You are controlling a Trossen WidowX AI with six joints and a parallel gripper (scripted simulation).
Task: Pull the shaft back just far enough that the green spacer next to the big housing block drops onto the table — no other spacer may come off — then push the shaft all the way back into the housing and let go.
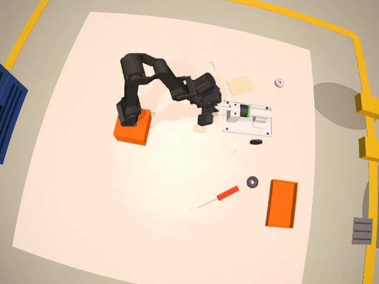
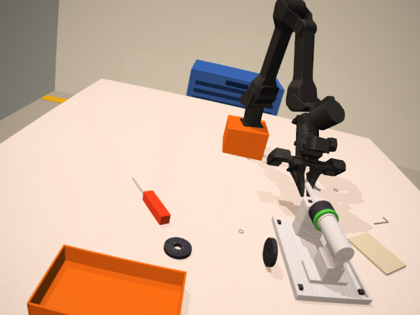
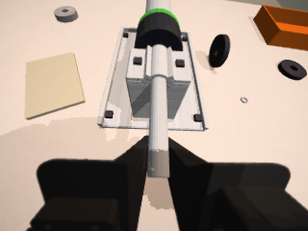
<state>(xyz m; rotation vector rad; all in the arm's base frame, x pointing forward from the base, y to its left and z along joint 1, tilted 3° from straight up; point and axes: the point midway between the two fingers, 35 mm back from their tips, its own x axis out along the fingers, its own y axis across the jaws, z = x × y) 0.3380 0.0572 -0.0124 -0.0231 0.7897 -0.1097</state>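
The shaft is 5 cm ahead of my gripper tip and 2 cm above it. The rest, counted from my gripper tip: beige card: 12 cm ahead, 16 cm to the left, 5 cm below; black disc: 16 cm ahead, 13 cm to the right, 3 cm below; green spacer: 12 cm ahead, 1 cm to the right, 2 cm above.
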